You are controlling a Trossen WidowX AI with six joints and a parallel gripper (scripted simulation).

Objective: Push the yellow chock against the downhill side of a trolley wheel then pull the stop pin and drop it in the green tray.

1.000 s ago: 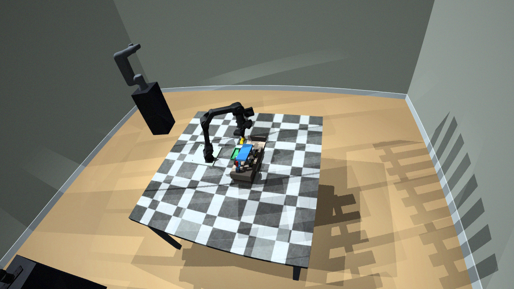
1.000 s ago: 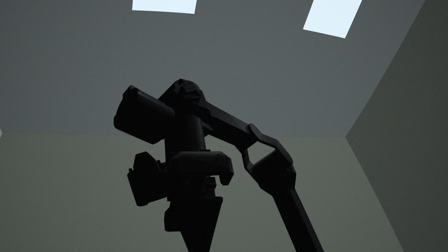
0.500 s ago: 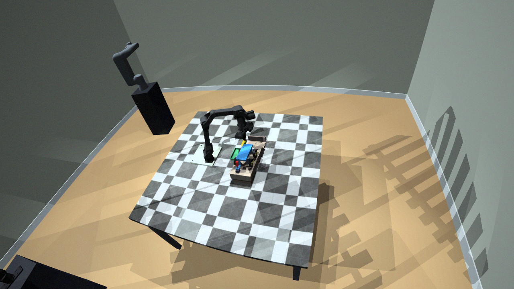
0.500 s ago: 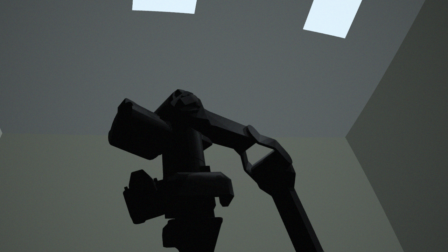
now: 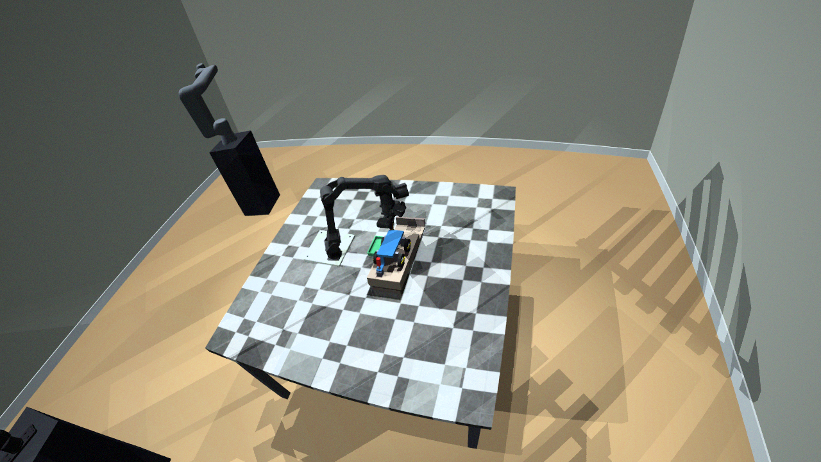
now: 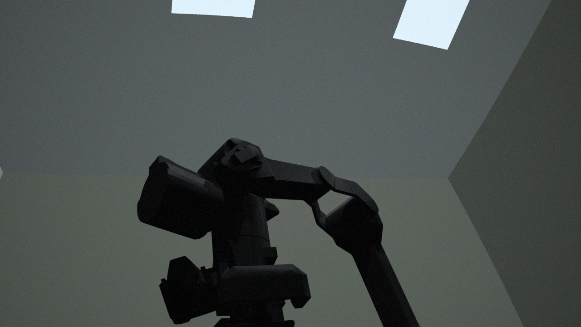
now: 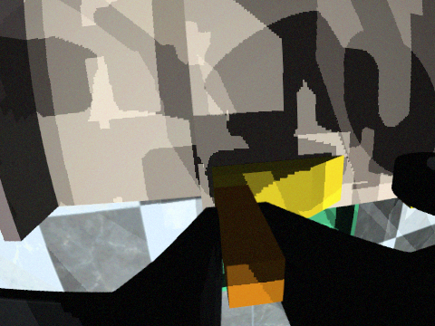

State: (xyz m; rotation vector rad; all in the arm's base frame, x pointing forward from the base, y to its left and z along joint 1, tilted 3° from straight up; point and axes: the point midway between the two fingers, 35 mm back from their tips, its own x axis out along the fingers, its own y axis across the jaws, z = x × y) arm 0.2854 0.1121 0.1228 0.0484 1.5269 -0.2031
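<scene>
Now: gripper tip 270 mm to the left of the red-headed stop pin, 40 mm below it and 10 mm past it. Round my gripper tip: yellow chock: 20 mm to the right, 10 mm below; then blue-topped trolley: 160 mm to the right, 30 mm ahead, 30 mm above.
</scene>
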